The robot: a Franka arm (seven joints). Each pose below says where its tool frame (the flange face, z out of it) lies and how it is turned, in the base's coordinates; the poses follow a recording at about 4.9 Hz.
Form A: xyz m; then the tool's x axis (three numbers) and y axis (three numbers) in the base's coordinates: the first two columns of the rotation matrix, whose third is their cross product.
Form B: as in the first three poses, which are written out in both.
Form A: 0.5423, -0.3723, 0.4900, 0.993, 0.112, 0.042, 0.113, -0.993, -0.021
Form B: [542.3, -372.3, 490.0], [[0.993, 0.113, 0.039], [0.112, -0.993, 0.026], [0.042, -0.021, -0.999]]
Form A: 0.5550, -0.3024, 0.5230, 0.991, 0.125, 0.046, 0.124, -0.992, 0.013
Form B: [555.0, -302.4, 523.0], [[0.991, 0.124, 0.047], [0.125, -0.992, -0.007], [0.046, 0.013, -0.999]]
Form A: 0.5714, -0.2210, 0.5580, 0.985, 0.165, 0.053, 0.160, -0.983, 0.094
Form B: [571.4, -221.0, 558.0], [[0.985, 0.160, 0.068], [0.165, -0.983, -0.084], [0.053, 0.094, -0.995]]
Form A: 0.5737, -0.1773, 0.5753, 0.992, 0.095, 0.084, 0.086, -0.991, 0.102
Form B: [573.7, -177.3, 575.3], [[0.992, 0.086, 0.093], [0.095, -0.991, -0.094], [0.084, 0.102, -0.991]]
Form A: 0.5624, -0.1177, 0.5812, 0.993, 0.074, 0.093, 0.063, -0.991, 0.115
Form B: [562.4, -117.7, 581.2], [[0.993, 0.063, 0.101], [0.074, -0.991, -0.108], [0.093, 0.115, -0.989]]
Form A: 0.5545, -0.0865, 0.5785, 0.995, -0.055, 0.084, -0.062, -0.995, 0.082
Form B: [554.5, -86.5, 578.5], [[0.995, -0.062, 0.079], [-0.055, -0.995, -0.087], [0.084, 0.082, -0.993]]
